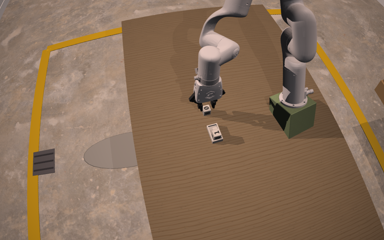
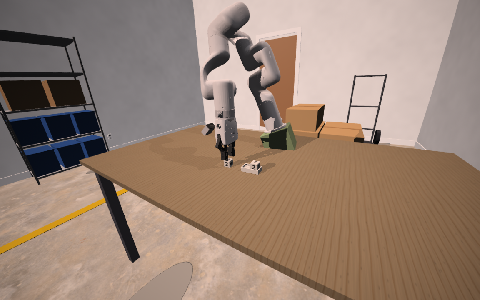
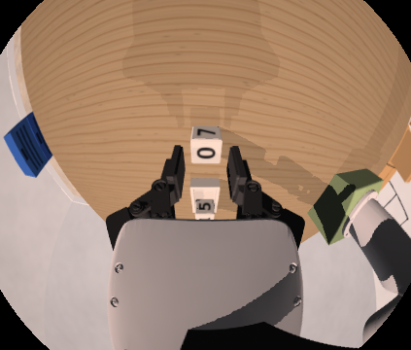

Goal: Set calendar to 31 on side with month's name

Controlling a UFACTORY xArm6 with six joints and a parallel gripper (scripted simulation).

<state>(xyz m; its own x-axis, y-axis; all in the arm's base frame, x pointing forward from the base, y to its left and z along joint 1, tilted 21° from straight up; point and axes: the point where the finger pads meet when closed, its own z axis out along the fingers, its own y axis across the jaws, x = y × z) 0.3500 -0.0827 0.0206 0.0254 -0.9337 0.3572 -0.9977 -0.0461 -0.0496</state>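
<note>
The cube lies 120 mm to the left of my hand and 30 mm below it. The rest, counted from my hand: tray (110 mm to the left, 50 mm below).
</note>
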